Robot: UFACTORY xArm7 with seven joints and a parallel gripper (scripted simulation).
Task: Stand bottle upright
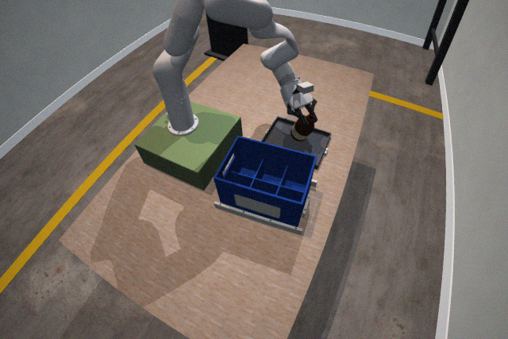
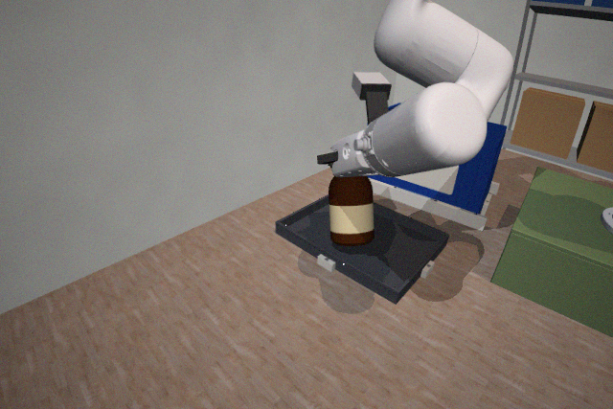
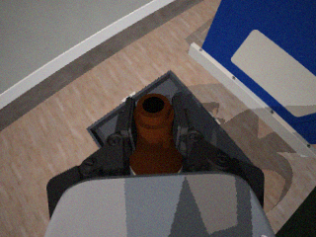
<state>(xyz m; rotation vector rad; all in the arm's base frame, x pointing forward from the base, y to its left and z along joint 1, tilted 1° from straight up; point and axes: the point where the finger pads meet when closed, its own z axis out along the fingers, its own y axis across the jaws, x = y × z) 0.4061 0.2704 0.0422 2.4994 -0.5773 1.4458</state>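
Now: the brown bottle 50 mm below my hand, 20 mm behind it and 10 mm to the left of it. The rest, counted from my hand: dark grey tray (130 mm below, 40 mm behind, 10 mm to the right); blue crate (290 mm to the right, 60 mm below, 10 mm ahead).
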